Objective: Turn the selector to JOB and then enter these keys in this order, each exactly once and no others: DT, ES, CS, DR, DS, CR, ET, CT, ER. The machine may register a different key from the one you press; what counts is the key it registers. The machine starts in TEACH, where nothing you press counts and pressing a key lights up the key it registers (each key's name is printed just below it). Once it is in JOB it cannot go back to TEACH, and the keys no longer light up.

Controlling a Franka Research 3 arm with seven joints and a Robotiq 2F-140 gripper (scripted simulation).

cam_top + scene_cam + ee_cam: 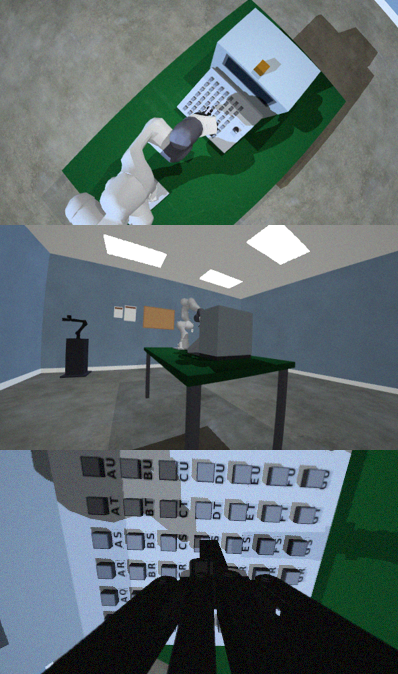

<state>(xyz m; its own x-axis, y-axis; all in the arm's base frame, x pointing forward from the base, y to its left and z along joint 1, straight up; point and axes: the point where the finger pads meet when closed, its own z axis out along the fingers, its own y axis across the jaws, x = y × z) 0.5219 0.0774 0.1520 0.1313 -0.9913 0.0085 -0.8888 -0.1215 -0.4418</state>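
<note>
Right now the key is 3 cm to the left of my hand and 7 cm below it. The rest, counted from my hand: round selector knob 5 cm ahead, 16 cm to the right, 5 cm below; then sloping keyboard 6 cm ahead, 4 cm to the right, 9 cm below.
</note>
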